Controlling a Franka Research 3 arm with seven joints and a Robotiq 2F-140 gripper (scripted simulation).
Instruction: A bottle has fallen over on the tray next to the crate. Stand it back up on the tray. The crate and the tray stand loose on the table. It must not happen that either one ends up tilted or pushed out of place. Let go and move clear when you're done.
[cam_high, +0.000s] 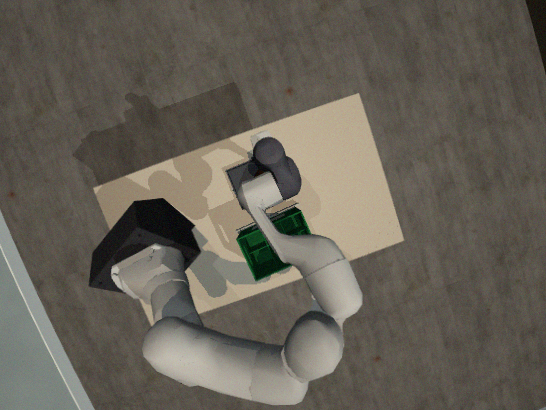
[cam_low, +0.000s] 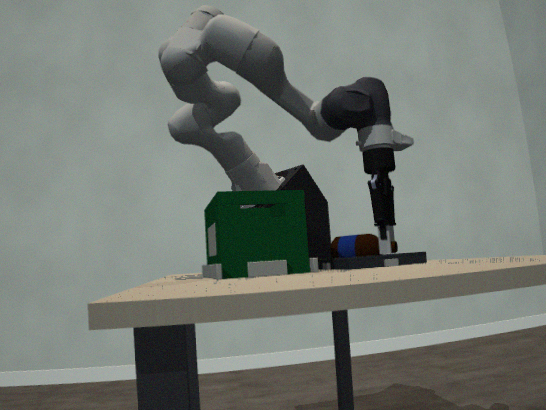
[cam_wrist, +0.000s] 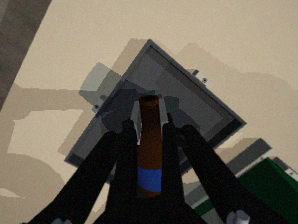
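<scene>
The bottle is 40 mm behind my hand, 40 mm to the right of it and 20 mm below it. Also, from my hand: dark grey tray (50 mm behind, 40 mm to the right, 50 mm below); green crate (70 mm behind, 310 mm to the right, 20 mm above).
</scene>
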